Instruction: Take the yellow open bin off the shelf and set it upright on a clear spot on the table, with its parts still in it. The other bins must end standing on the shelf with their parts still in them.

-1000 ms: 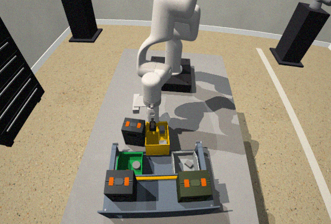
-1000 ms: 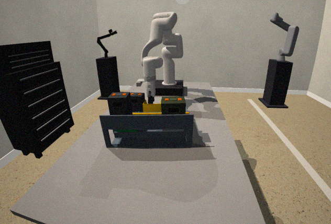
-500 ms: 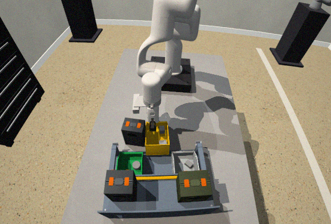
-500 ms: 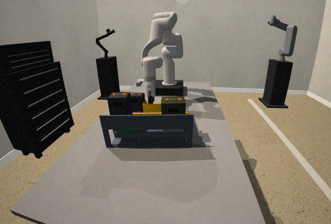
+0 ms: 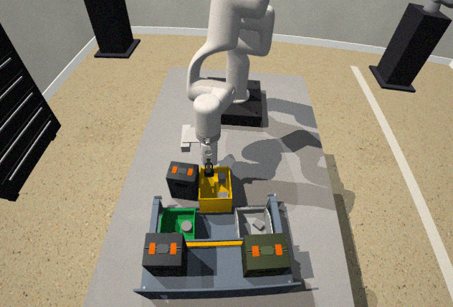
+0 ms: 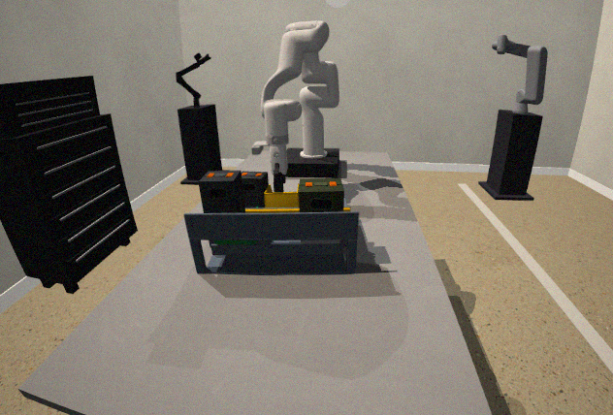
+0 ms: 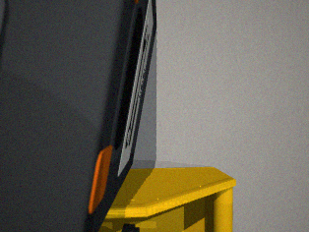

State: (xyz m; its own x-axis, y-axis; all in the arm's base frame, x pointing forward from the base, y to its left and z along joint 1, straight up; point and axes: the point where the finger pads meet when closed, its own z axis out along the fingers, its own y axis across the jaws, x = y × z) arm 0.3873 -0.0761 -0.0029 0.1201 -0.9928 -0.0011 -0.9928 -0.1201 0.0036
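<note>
Now: hand 8 cm short of the yellow open bin, 3 cm to the right of it and 1 cm above it. The rest, counted from my hand: green bin: 25 cm ahead, 6 cm to the right, 2 cm below; grey shelf: 27 cm ahead, 5 cm to the left, 1 cm above; grey bin: 23 cm ahead, 16 cm to the left, 2 cm below.
</note>
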